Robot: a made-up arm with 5 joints.
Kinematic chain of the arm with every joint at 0, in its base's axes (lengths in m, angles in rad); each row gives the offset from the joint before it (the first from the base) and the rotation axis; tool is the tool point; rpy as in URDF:
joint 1: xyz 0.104 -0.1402 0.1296 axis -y
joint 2: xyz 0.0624 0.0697 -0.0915 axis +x
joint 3: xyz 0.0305 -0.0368 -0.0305 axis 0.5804 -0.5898 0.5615
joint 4: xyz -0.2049 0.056 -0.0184 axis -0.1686 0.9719 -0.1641
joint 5: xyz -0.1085 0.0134 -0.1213 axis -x
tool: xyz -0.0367 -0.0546 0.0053 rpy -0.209 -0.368 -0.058
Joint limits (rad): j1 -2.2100..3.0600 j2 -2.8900..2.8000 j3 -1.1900..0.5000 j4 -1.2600..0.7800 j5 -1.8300..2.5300
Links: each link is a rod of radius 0.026 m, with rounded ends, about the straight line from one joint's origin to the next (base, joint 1, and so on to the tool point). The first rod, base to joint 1, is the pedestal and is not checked.
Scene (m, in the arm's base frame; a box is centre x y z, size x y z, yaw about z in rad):
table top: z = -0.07
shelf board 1: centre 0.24 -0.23 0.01 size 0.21 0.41 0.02 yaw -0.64
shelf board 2: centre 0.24 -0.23 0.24 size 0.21 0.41 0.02 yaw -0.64
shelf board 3: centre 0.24 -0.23 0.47 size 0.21 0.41 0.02 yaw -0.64
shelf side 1: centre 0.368 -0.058 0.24 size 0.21 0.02 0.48 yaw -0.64
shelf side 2: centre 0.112 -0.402 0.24 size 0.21 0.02 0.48 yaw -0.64
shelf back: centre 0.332 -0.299 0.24 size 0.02 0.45 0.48 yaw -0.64
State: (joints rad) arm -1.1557 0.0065 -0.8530 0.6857 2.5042
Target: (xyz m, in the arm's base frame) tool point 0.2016 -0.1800 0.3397
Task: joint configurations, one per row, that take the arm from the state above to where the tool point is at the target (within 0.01 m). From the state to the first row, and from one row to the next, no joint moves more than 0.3 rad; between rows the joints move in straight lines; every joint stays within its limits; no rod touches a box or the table.
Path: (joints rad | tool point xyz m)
1: -1.2309 0.3007 -0.7999 0.6992 2.5079 | 0.0456 0.1665 0.2894
2: -1.3061 0.5949 -0.7467 0.7126 2.5116 | 0.1148 0.1223 0.3179
3: -1.3813 0.8891 -0.6936 0.7261 2.5153 | 0.1698 0.0637 0.3331
4: -1.4565 1.1833 -0.6405 0.7396 2.5189 | 0.2061 -0.0025 0.3385
5: -1.5316 1.4775 -0.5873 0.7531 2.5226 | 0.2222 -0.0693 0.3384
6: -1.6068 1.7717 -0.5342 0.7665 2.5263 | 0.2194 -0.1302 0.3375
7: -1.6820 2.0659 -0.4810 0.7800 2.5300 | 0.2016 -0.1800 0.3397

